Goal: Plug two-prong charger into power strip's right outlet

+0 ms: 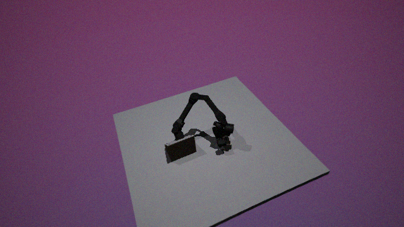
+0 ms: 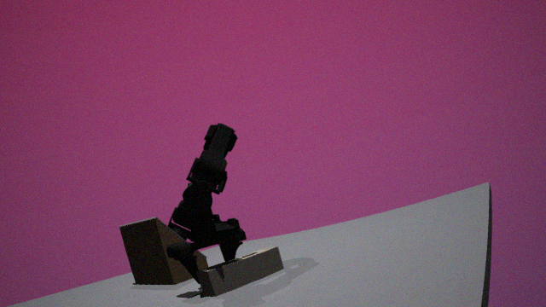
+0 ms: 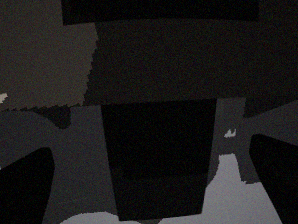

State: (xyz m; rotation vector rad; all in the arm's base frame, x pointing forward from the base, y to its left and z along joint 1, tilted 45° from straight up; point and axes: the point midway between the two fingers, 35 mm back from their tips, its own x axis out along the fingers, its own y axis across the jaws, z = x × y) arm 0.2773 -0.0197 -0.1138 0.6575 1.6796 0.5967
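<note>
My gripper tip is 30 mm short of the dark two-prong charger and 10 mm below it.
</note>
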